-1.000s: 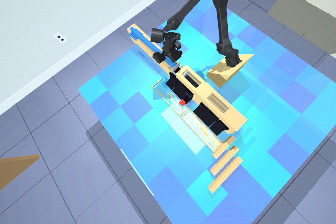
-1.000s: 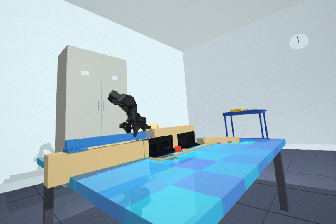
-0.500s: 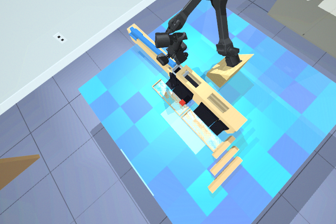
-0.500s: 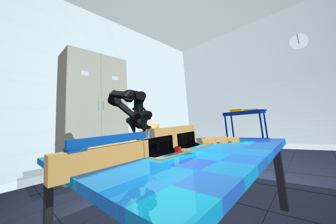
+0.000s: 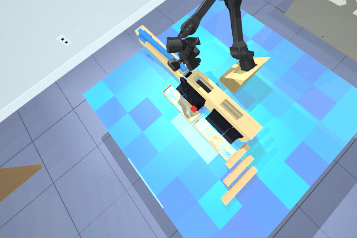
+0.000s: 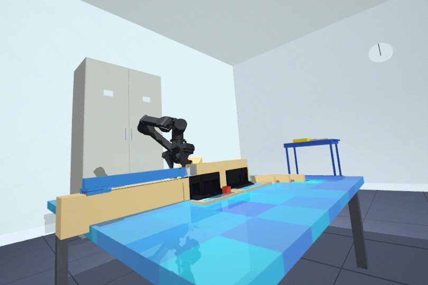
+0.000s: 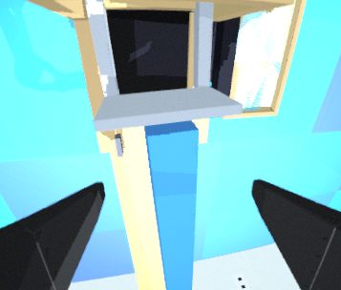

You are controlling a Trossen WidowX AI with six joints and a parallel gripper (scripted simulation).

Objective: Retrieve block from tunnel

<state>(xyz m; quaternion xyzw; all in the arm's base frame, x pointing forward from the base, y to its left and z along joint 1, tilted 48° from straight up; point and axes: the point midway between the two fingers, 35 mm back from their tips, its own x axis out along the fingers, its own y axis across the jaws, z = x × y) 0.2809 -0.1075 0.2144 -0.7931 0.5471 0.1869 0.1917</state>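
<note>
Now: the small red block 23 cm to the left of my gripper tip, 12 cm below it and 7 cm ahead of it. The rest, counted from my gripper tip: tan tunnel: 7 cm to the left, 7 cm below, 1 cm ahead.
</note>
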